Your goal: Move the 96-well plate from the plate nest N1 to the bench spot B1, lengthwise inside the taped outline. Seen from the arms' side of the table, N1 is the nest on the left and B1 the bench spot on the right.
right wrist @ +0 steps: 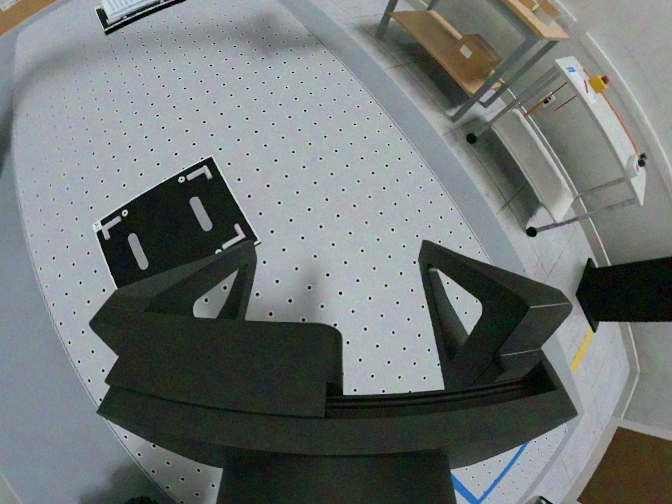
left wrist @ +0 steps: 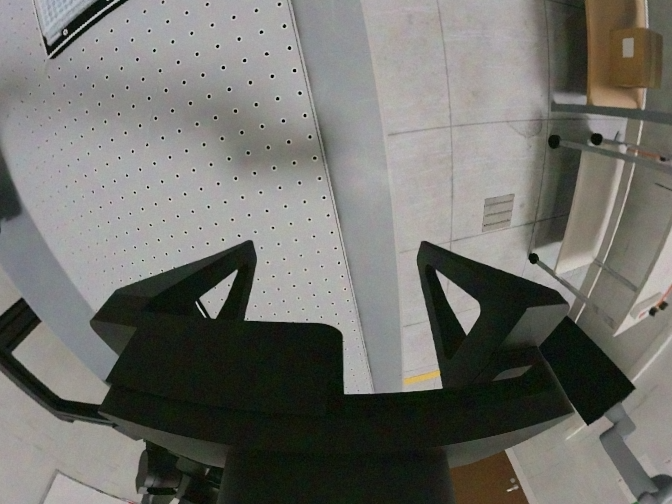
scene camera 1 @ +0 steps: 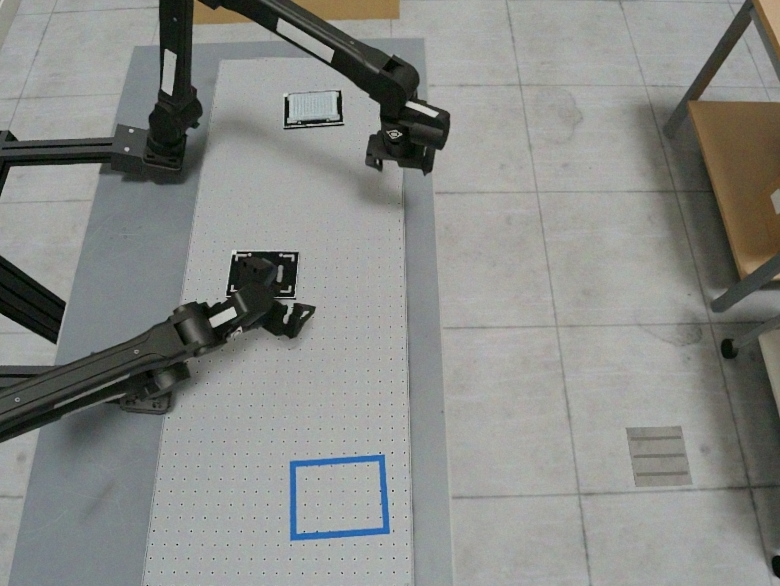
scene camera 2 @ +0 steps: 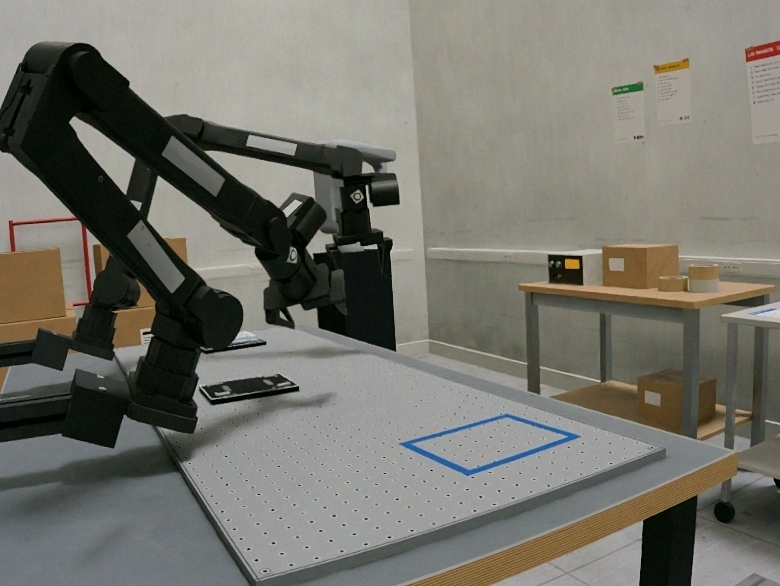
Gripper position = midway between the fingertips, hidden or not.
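Note:
I can see my left gripper (scene camera 2: 362,276), which appears at (left wrist: 336,249) and at (scene camera 1: 403,171) too. My right gripper (scene camera 2: 319,319) is visible as well, and I also find it at (right wrist: 337,249) and at (scene camera 1: 297,299). Then there is a clear 96-well plate (scene camera 1: 320,105).

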